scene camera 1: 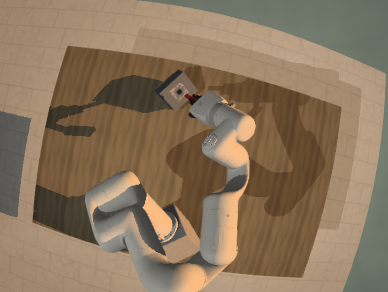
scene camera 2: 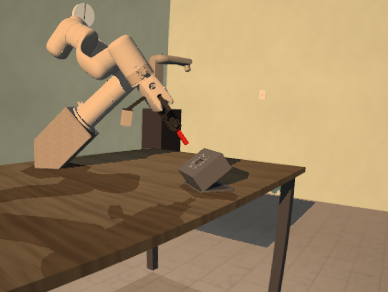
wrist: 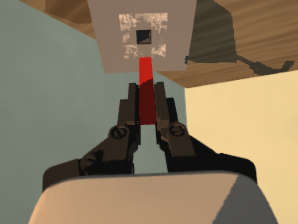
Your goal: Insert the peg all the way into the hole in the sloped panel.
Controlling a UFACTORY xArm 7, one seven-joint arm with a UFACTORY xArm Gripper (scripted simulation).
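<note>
Red peg (wrist: 147, 112), visible. The gripper (scene camera 2: 176, 128), visible, also in the wrist view (wrist: 146, 96).
</note>
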